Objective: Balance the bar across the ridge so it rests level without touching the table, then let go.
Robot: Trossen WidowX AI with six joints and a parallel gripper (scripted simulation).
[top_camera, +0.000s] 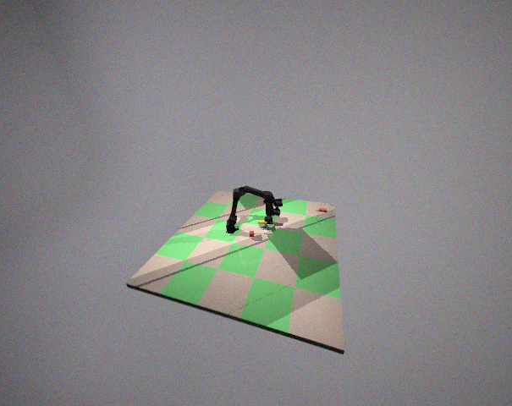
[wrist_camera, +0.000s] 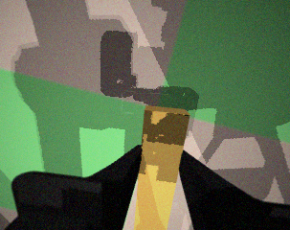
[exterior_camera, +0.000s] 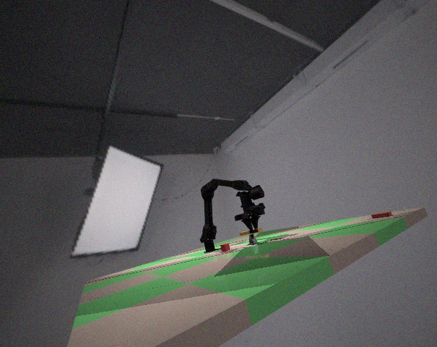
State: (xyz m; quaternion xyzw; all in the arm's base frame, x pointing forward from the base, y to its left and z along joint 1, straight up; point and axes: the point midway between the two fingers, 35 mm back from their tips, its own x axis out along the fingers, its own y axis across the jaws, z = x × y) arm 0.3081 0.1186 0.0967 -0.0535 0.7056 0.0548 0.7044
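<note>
Right now my gripper tip is 30 mm past the yellow bar. From my gripper tip the other things lie so: flat red block: 430 mm ahead, 380 mm to the left, 50 mm below; red cube: 120 mm behind, 130 mm to the right, 50 mm below.
</note>
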